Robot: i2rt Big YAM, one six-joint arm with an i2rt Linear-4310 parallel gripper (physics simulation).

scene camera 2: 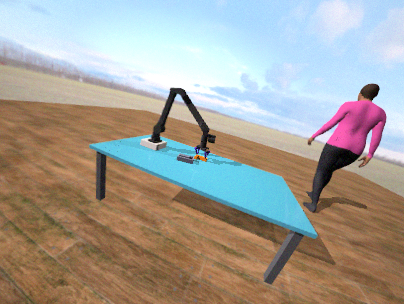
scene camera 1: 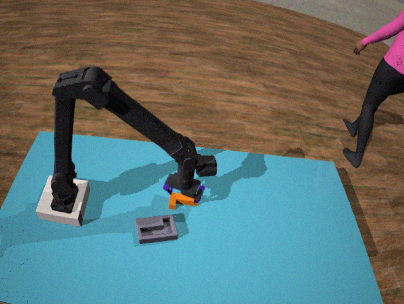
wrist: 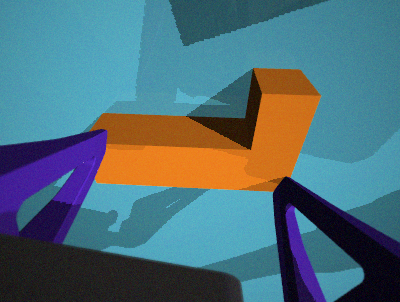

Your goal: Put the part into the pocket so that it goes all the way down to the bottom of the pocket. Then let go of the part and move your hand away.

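Frame: origin at the arm's base, x up, y right, z ahead, level; metres.
Seen in the pictures: gripper, fingertip midpoint: (scene camera 2: 201, 156) (scene camera 1: 182, 197) (wrist: 197, 164); arm's base, link origin: (scene camera 2: 155, 141) (scene camera 1: 65, 198).
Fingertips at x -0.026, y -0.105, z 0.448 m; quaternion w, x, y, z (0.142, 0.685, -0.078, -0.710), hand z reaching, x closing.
Note:
Pixels of each thing's middle, then the offset from my fingertips to it. Level surfaces: height alone.
- orange L-shaped part, body centre: (wrist: 191, 130) (scene camera 1: 183, 202) (scene camera 2: 200, 158) dx -0.015, dy +0.011, dz +0.004 m
- blue table, surface height: dx -0.031 m
- grey pocket block, body centre: (scene camera 1: 156, 229) (scene camera 2: 185, 158) dx -0.012, dy +0.147, dz -0.089 m
The orange L-shaped part (scene camera 1: 179, 200) (scene camera 2: 199, 158) (wrist: 200, 156) lies flat on the blue table (scene camera 1: 277, 228), a little behind the grey pocket block (scene camera 1: 155, 228) (scene camera 2: 184, 158). The block's L-shaped pocket is empty. My gripper (scene camera 1: 183, 193) (scene camera 2: 202, 151) (wrist: 197, 164) is open, low over the part, with its purple fingers wide apart at the two ends of the part's long bar. In the wrist view the fingertips stand beside the part without pressing on it. The pocket block is out of the wrist view.
The arm's white base (scene camera 1: 62, 202) (scene camera 2: 153, 143) stands at the table's left. A person in a pink top (scene camera 1: 376, 85) (scene camera 2: 346, 143) walks on the wooden floor to the right, away from the table.

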